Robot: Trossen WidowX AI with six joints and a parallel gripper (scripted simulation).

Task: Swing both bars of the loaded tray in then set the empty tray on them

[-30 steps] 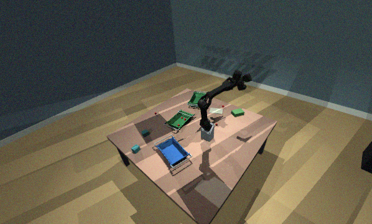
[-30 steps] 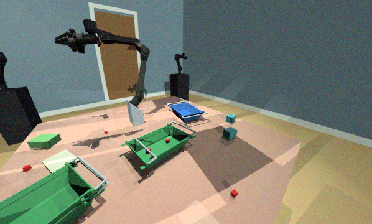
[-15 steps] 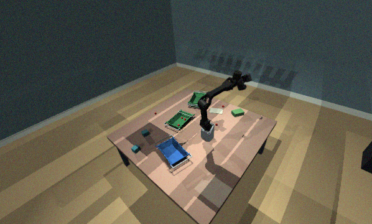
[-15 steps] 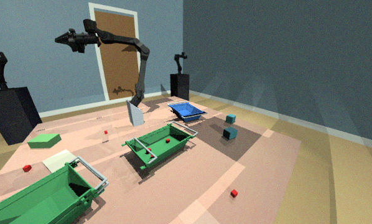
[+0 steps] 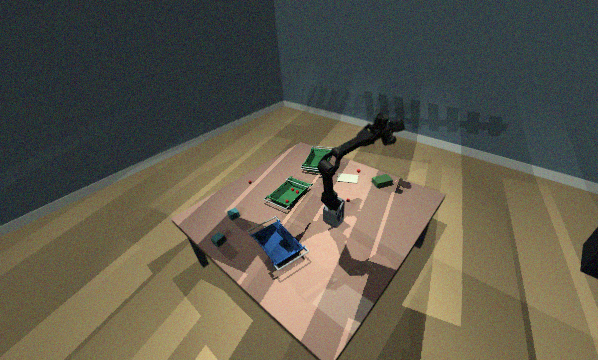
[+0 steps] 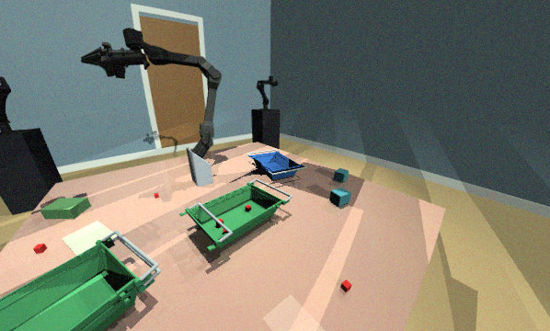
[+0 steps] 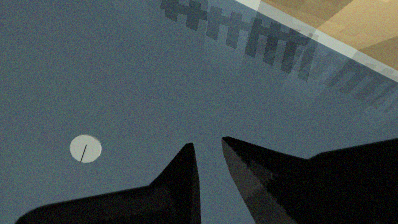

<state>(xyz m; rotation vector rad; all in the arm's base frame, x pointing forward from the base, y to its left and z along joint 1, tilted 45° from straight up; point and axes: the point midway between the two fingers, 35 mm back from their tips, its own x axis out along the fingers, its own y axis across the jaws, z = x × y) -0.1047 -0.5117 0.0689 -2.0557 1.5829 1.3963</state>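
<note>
The blue tray is 220 mm ahead of my gripper tip, 720 mm to the left of it and 490 mm below it. Also, from my gripper tip: green block (100 mm ahead, 170 mm to the right, 520 mm below); then white sheet (330 mm ahead, 60 mm to the right, 530 mm below).
</note>
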